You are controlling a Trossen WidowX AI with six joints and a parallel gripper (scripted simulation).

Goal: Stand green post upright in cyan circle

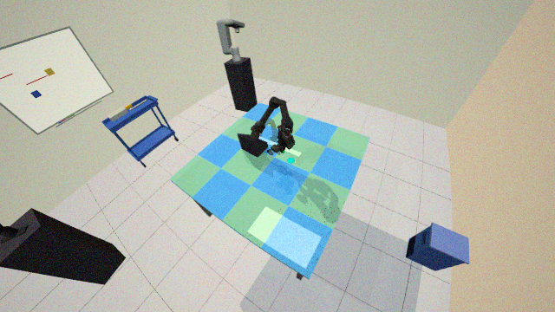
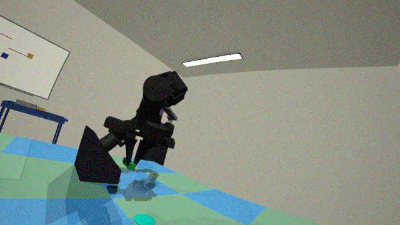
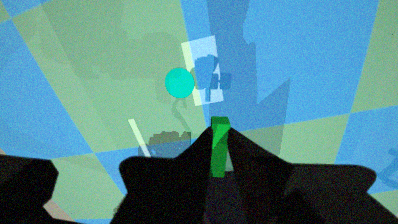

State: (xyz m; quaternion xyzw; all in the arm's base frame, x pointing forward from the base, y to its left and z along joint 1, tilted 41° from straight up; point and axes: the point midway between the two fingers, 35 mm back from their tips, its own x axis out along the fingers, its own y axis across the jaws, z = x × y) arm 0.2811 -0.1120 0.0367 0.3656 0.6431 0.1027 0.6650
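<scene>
My gripper tip is 140 mm above the cyan circle, 50 mm to the right of it and 40 mm short of it. Round my gripper tip: green post: 20 mm behind, 10 mm to the left.
</scene>
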